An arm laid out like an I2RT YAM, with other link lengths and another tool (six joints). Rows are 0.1 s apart.
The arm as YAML. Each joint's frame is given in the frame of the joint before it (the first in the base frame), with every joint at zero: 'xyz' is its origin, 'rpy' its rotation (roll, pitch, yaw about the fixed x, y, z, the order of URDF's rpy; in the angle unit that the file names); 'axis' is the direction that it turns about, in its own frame. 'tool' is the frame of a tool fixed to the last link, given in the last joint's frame.
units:
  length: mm
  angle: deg
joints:
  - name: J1
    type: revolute
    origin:
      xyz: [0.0, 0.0, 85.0]
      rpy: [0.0, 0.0, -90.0]
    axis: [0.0, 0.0, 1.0]
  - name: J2
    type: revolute
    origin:
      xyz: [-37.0, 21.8, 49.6]
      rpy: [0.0, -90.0, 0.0]
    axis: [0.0, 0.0, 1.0]
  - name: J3
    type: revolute
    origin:
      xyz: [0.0, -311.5, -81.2]
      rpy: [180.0, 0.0, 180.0]
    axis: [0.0, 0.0, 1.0]
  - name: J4
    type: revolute
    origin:
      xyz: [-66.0, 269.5, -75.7]
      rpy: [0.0, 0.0, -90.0]
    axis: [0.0, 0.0, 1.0]
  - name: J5
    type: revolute
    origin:
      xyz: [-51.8, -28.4, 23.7]
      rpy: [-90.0, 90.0, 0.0]
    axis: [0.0, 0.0, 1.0]
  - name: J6
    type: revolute
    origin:
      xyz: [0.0, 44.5, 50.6]
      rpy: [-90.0, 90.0, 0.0]
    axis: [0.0, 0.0, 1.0]
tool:
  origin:
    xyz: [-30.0, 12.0, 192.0]
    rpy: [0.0, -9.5, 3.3]
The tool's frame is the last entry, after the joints.
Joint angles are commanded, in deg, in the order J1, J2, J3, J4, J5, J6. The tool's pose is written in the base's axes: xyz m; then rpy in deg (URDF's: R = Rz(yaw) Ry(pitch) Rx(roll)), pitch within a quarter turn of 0, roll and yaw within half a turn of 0. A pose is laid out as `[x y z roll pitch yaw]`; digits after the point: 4 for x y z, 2 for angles.
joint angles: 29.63, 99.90, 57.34, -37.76, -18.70, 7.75
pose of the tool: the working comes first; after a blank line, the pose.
Where each joint sits with the arm in this pose, in the base's axes (m; each line is computed from the numbers above, not from the rounded line before):
J1: 0.0000 0.0000 0.0850
J2: 0.0007 0.0429 0.1346
J3: 0.0874 -0.0012 0.4415
J4: 0.2613 0.1848 0.3078
J5: 0.3049 0.1824 0.2615
J6: 0.2607 0.1736 0.2114
the tool: 0.2340 0.2207 0.0244

[0.2340 0.2207 0.0244 -159.95 2.93 22.37]
